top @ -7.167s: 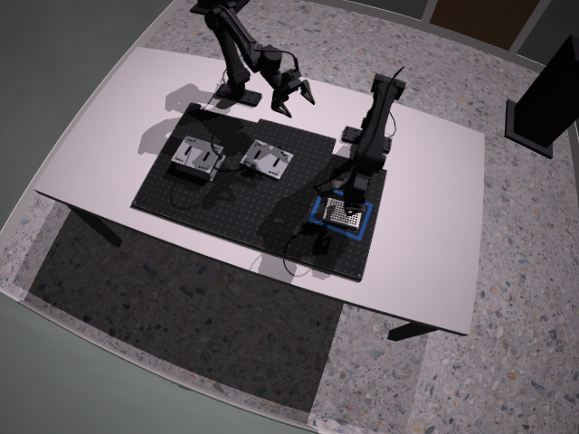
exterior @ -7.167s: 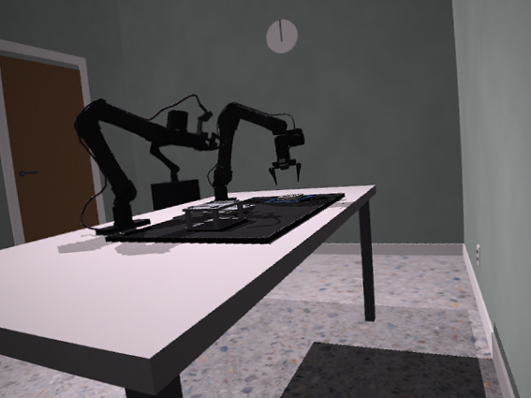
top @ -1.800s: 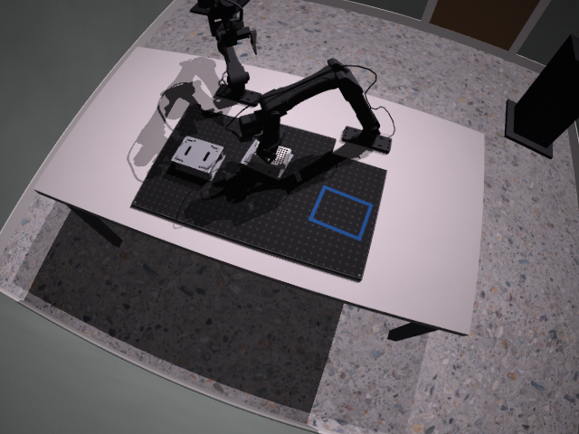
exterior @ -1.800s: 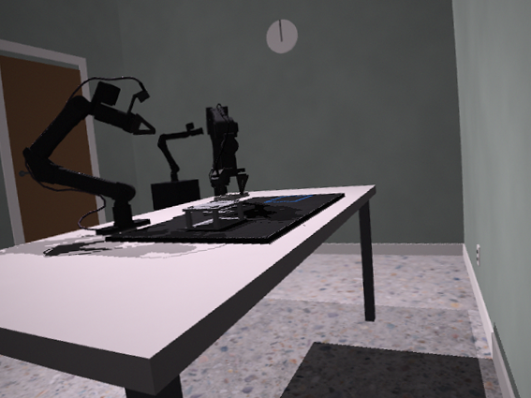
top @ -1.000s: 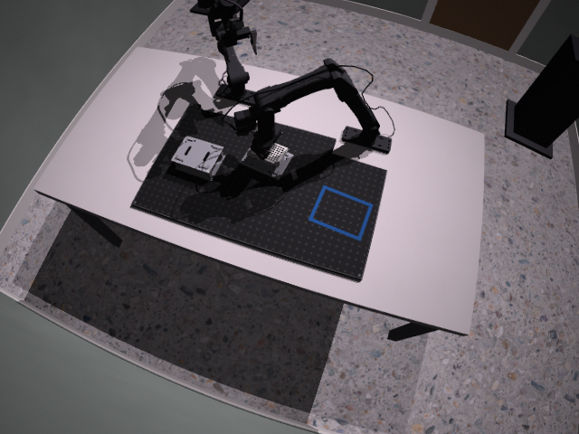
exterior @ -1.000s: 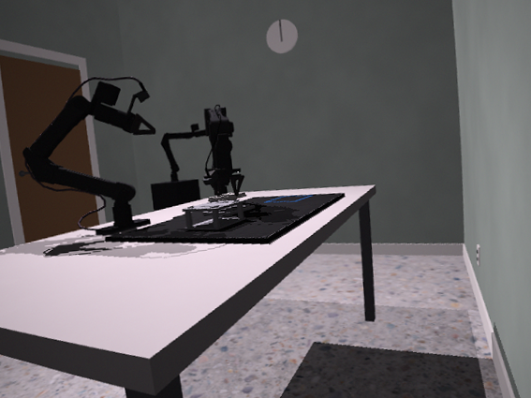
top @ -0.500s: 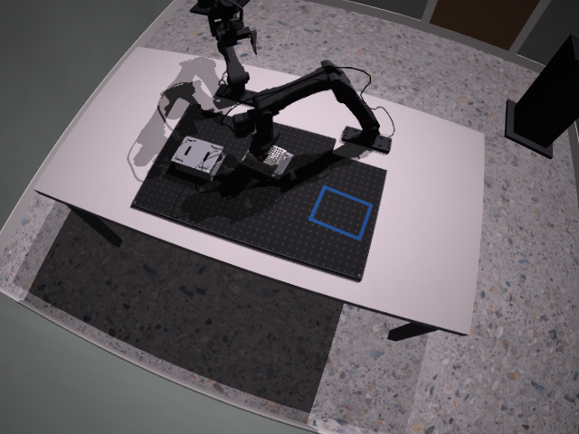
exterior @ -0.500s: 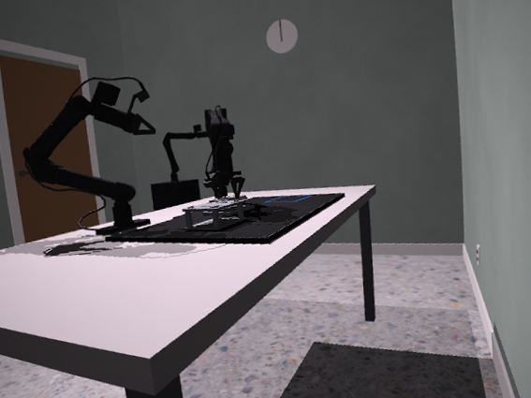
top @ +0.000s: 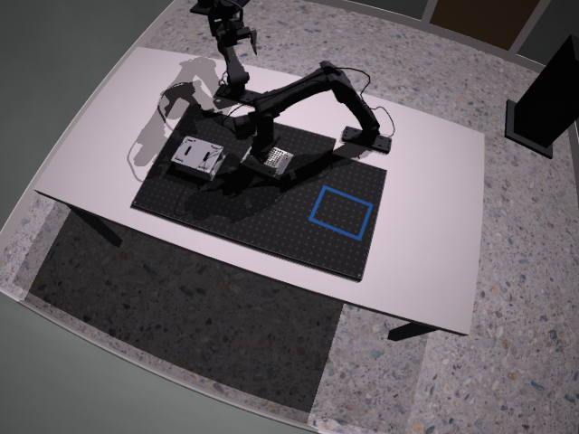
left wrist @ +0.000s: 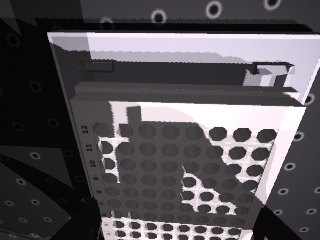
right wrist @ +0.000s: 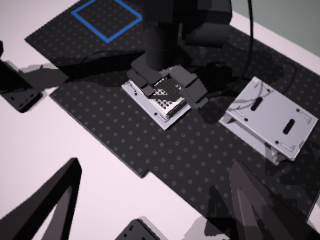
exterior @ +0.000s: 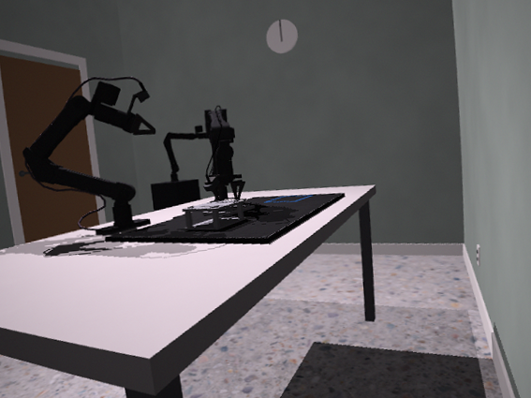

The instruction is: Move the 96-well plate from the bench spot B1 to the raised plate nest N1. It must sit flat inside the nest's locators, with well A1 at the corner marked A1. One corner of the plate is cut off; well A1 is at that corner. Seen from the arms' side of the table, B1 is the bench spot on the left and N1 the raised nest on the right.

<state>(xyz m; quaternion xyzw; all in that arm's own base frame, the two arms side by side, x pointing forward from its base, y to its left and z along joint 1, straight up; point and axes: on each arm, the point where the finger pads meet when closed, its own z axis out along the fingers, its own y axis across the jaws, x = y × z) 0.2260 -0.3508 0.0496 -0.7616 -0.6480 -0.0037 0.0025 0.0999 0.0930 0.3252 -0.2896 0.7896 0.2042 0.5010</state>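
My right hand is 290 mm above the 96-well plate, 170 mm to the right of it and 170 mm short of it. Also, from my right hand: grey plate nest (280 mm ahead, 260 mm below, 60 mm to the right).
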